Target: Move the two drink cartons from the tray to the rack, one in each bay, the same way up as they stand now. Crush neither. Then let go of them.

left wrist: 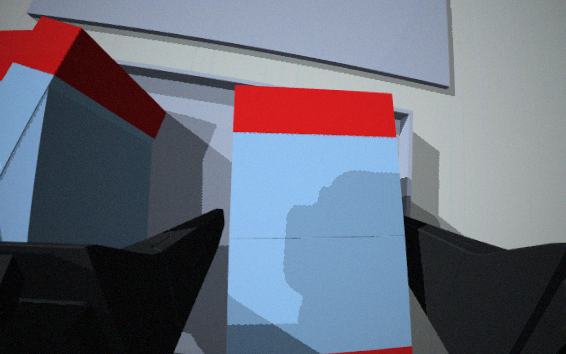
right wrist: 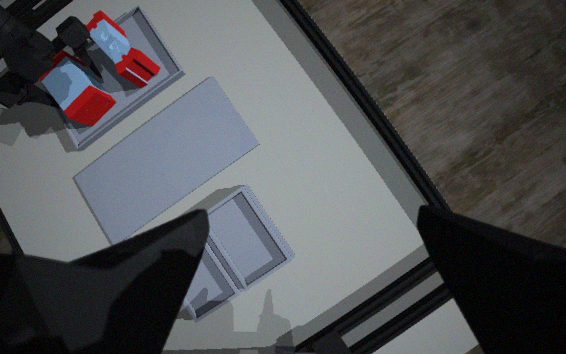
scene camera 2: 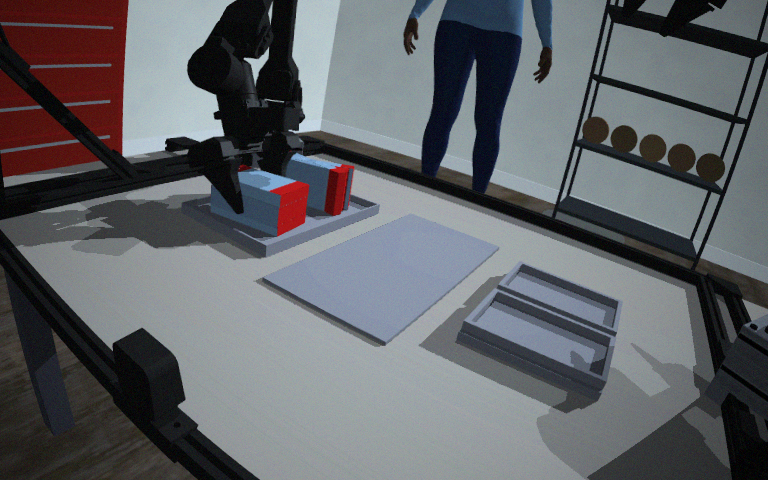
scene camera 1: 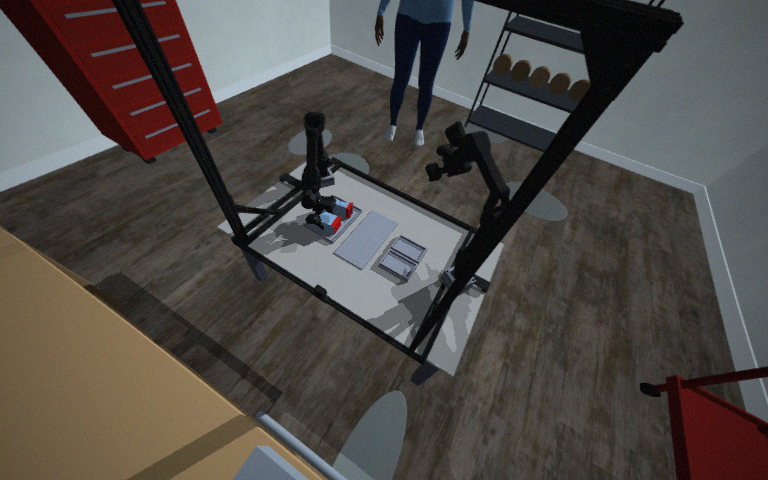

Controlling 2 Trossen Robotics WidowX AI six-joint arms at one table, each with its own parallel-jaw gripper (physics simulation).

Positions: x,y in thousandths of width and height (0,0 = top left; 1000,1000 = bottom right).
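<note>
The right gripper (scene camera 1: 571,372) (right wrist: 552,617) is open and holds nothing. The left gripper (scene camera 2: 340,432) (left wrist: 531,612) (right wrist: 148,261) is visible too. There is a flat grey mat (left wrist: 732,137), and there is also a grey tray (scene camera 2: 413,464) (left wrist: 338,465) (right wrist: 250,97).
</note>
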